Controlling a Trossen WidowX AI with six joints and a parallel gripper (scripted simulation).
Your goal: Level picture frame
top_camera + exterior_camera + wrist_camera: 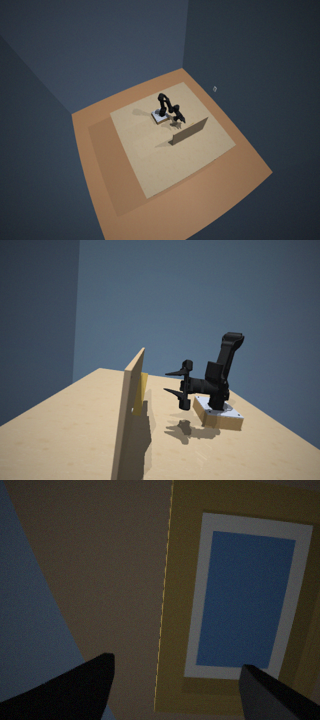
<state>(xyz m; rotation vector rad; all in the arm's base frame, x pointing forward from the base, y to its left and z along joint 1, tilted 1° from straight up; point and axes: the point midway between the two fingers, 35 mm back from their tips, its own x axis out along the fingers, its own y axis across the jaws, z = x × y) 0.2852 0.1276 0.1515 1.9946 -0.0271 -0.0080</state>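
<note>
Right now the picture frame is 9 cm ahead of my gripper tip, 2 cm to the left of it and 5 cm below it. From my gripper tip the other things lie so: wooden wall panel 10 cm ahead, 1 cm to the left, 6 cm below.
</note>
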